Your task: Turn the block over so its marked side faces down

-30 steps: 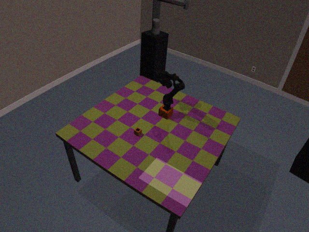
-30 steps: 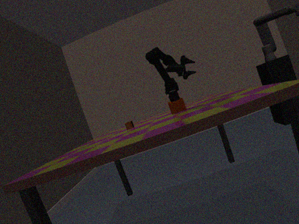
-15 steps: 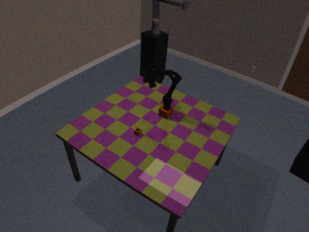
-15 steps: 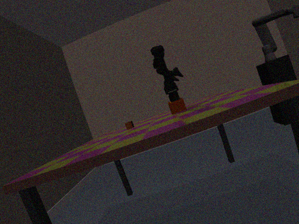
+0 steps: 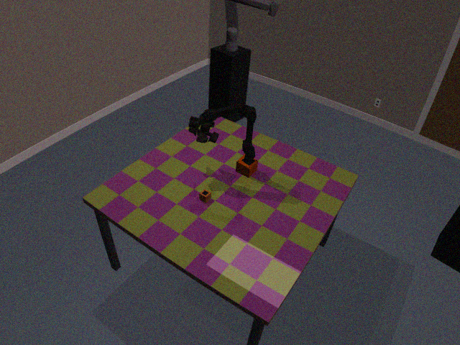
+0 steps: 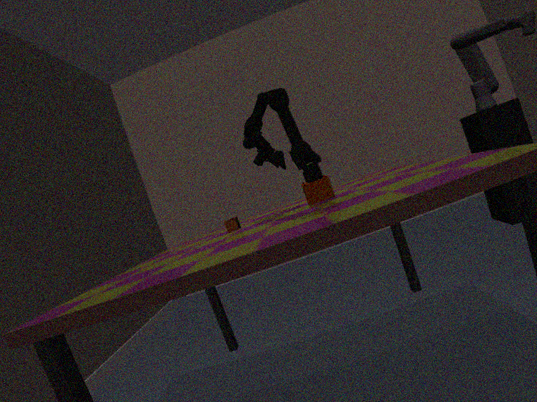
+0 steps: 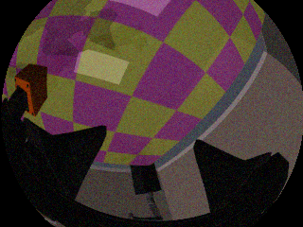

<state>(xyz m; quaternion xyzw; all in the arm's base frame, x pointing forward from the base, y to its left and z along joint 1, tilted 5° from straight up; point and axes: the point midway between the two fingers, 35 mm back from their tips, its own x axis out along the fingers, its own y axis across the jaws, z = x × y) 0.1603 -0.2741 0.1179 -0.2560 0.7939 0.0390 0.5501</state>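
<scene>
Now: gripper tip 27 cm to the right of the block, 24 cm short of it and 15 cm above it.
</scene>
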